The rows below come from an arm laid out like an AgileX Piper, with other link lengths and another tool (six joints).
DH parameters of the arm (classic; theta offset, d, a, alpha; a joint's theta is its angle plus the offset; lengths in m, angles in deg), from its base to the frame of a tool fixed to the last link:
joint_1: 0 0.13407 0 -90
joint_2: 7.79 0 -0.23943 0
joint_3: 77.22 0 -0.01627 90
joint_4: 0 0.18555 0 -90
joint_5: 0 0 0 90
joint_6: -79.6 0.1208 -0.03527 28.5
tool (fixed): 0 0.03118 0 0
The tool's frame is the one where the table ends.
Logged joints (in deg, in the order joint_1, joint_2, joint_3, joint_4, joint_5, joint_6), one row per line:
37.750, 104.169, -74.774, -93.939, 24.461, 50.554
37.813, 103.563, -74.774, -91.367, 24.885, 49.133
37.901, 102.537, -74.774, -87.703, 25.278, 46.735
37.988, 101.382, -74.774, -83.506, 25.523, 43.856
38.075, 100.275, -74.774, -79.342, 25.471, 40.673
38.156, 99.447, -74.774, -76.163, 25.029, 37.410
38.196, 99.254, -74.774, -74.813, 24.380, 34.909
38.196, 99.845, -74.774, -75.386, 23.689, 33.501
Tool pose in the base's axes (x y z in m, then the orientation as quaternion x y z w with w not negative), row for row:
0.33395, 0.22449, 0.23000, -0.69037, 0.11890, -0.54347, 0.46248
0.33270, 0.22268, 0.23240, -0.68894, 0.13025, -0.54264, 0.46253
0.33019, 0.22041, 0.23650, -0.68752, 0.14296, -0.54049, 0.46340
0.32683, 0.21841, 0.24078, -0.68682, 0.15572, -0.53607, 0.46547
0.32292, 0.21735, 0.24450, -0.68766, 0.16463, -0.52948, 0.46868
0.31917, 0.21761, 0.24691, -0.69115, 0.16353, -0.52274, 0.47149
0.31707, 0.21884, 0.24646, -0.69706, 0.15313, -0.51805, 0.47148
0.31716, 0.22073, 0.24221, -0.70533, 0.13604, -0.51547, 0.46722
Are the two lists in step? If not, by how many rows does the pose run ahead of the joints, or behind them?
They are in step.
